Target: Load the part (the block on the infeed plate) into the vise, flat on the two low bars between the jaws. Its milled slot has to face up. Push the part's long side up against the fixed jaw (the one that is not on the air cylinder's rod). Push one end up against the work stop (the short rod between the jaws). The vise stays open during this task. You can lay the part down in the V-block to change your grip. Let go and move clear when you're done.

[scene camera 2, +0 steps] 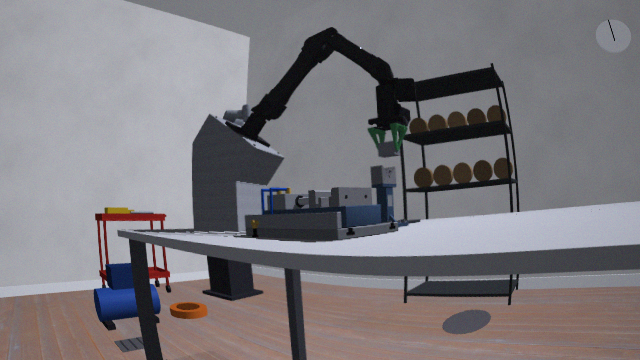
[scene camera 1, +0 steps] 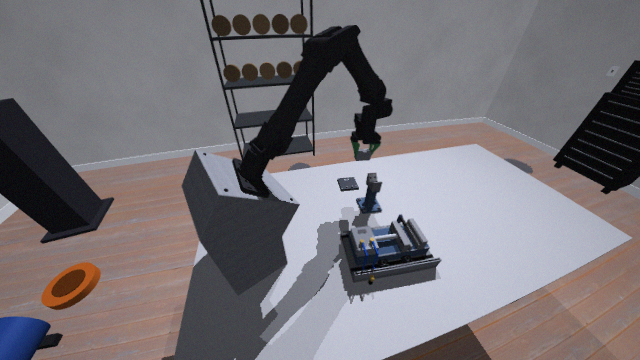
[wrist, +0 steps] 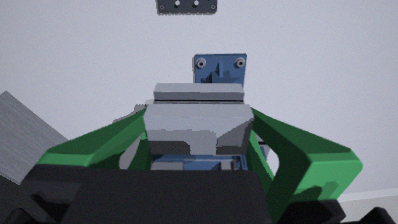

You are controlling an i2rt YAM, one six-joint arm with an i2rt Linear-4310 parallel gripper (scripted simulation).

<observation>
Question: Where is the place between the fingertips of my gripper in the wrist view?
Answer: At 198, 112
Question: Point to a grey part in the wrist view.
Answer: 185, 118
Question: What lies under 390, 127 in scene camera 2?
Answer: My gripper.
</observation>
